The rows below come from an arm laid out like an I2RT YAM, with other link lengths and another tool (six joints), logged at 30 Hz.
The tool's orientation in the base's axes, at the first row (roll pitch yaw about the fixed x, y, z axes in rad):
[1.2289, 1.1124, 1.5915]
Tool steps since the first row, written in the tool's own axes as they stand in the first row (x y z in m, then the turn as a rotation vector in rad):
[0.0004, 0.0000, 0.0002, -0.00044, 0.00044, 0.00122]
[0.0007, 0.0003, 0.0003, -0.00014, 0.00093, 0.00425]
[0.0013, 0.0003, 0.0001, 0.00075, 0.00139, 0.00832]
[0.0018, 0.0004, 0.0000, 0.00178, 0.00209, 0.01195]
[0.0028, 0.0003, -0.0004, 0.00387, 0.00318, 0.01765]
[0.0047, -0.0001, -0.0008, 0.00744, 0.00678, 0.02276]
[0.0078, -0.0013, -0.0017, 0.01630, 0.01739, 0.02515]
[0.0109, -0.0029, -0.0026, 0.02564, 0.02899, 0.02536]
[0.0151, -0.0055, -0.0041, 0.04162, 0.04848, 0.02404]
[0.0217, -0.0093, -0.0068, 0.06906, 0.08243, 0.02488]
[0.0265, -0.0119, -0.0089, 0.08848, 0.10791, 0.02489]
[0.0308, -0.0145, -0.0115, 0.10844, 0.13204, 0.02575]
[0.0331, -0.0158, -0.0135, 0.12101, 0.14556, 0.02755]
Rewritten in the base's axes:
[0.0002, 0.0002, -0.0003, 0.00099, 0.00056, 0.00076]
[0.0002, 0.0007, -0.0005, 0.00365, 0.00208, 0.00114]
[0.0000, 0.0009, -0.0010, 0.00729, 0.00416, 0.00114]
[-0.0002, 0.0011, -0.0014, 0.01043, 0.00636, 0.00105]
[-0.0005, 0.0014, -0.0024, 0.01536, 0.01003, 0.00047]
[-0.0008, 0.0017, -0.0044, 0.01884, 0.01626, -0.00047]
[-0.0012, 0.0018, -0.0078, 0.01725, 0.02983, -0.00364]
[-0.0015, 0.0016, -0.0114, 0.01327, 0.04375, -0.00714]
[-0.0020, 0.0008, -0.0164, 0.00501, 0.06672, -0.01355]
[-0.0033, -0.0004, -0.0243, -0.00643, 0.10757, -0.02387]
[-0.0044, -0.0011, -0.0300, -0.01558, 0.13751, -0.03067]
[-0.0059, -0.0022, -0.0354, -0.02347, 0.16683, -0.03838]
[-0.0074, -0.0029, -0.0383, -0.02667, 0.18430, -0.04375]

